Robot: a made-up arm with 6 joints. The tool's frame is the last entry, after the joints. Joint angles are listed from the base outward.
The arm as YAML. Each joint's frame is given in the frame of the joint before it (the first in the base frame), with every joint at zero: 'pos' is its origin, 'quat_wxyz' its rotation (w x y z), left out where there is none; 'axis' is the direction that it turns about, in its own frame. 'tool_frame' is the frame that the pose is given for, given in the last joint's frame.
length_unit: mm
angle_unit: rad
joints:
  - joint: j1
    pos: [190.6, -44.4, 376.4]
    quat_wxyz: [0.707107, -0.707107, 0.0, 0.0]
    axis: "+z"
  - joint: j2
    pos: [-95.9, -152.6, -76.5]
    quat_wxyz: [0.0, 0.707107, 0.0, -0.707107]
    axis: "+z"
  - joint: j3
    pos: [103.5, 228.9, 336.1]
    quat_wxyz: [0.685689, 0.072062, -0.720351, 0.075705]
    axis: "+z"
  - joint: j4
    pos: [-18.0, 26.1, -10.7]
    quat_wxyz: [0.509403, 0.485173, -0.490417, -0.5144]
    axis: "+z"
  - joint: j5
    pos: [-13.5, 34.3, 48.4]
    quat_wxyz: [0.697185, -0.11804, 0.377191, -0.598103]
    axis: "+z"
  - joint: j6
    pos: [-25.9, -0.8, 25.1]
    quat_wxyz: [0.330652, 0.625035, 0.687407, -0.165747]
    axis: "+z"
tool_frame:
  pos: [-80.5, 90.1, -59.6]
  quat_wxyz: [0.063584, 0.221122, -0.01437, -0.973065]
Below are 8 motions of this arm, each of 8 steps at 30 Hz.
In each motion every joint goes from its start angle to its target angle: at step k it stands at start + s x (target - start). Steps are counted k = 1, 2, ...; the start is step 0. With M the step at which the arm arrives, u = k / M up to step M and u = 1 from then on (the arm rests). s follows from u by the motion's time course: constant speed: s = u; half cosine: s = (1 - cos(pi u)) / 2; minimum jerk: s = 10 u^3 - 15 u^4 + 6 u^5.
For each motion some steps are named. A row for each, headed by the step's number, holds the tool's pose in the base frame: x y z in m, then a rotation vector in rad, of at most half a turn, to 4 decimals.
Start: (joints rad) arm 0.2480 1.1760 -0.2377 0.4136 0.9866 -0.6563
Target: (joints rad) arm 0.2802 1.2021 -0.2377 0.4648 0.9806 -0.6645
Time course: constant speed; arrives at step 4
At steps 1, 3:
1: -0.0733 0.0134 0.7168 0.4862 -0.1830 -0.9171
3: -0.0696 0.0171 0.7174 0.4856 -0.1578 -0.9284

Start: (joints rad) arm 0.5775 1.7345 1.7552 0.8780 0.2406 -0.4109
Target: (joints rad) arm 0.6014 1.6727 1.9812 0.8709 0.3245 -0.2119
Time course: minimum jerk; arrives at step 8
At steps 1, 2, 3, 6, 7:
1: -0.1283 0.0335 0.8312 -0.7873 -0.1731 -2.2738
2: -0.1285 0.0332 0.8337 -0.7880 -0.1672 -2.2822
3: -0.1289 0.0327 0.8386 -0.7896 -0.1555 -2.2986
6: -0.1304 0.0319 0.8566 -0.7993 -0.1138 -2.3569
7: -0.1306 0.0319 0.8592 -0.8011 -0.1079 -2.3650

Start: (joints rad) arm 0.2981 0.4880 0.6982 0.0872 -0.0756 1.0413
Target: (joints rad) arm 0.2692 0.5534 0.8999 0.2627 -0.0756 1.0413
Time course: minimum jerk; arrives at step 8
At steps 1, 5, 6, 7, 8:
1: 0.0078 -0.1732 0.7067 -0.2021 1.3400 0.5391
5: -0.0205 -0.1754 0.6948 -0.0786 1.3718 0.4035
6: -0.0274 -0.1759 0.6922 -0.0498 1.3765 0.3680
7: -0.0309 -0.1762 0.6909 -0.0354 1.3785 0.3495
8: -0.0316 -0.1763 0.6906 -0.0328 1.3788 0.3461

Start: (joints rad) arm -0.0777 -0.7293 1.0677 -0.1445 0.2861 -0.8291
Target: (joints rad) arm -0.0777 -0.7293 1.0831 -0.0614 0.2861 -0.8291
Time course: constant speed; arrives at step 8
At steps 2, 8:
2: -0.2965 -0.3423 0.5036 0.4859 1.3945 -1.0632
8: -0.2990 -0.3367 0.5066 0.5207 1.4438 -1.0870

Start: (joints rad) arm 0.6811 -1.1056 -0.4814 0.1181 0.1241 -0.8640
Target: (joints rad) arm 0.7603 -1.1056 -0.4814 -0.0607 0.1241 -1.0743
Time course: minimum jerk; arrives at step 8
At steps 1, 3, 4, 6, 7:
1: -0.0153 -0.3571 0.6871 1.4675 0.7536 -1.5072
3: -0.0138 -0.3562 0.6934 1.4095 0.7732 -1.5859
4: -0.0120 -0.3553 0.6989 1.3576 0.7872 -1.6536
6: -0.0080 -0.3535 0.7087 1.2626 0.8052 -1.7716
7: -0.0070 -0.3531 0.7109 1.2411 0.8079 -1.7973

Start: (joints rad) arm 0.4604 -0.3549 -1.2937 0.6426 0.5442 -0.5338
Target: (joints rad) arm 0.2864 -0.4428 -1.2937 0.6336 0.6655 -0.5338
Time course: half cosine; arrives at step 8
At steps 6, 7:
6: -0.0166 -0.2754 0.8428 2.0085 -0.2539 -0.1895
7: -0.0259 -0.2767 0.8378 2.0321 -0.2654 -0.1755

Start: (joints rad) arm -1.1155 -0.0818 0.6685 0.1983 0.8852 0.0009
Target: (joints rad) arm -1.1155 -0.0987 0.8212 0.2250 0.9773 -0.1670
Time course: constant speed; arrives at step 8
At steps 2, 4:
2: -0.1886 -0.2742 0.1270 1.3366 -0.3770 -0.5159
4: -0.1917 -0.2695 0.1178 1.3843 -0.3277 -0.5788

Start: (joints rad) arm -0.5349 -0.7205 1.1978 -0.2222 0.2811 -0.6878
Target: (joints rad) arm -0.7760 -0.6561 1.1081 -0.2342 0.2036 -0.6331
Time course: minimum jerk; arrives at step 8
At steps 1, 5, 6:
1: -0.2949 -0.3566 0.2643 0.5204 0.9961 -0.7169
5: -0.2620 -0.3604 0.1937 0.5461 0.7545 -0.6192
6: -0.2525 -0.3614 0.1780 0.5496 0.6958 -0.5966

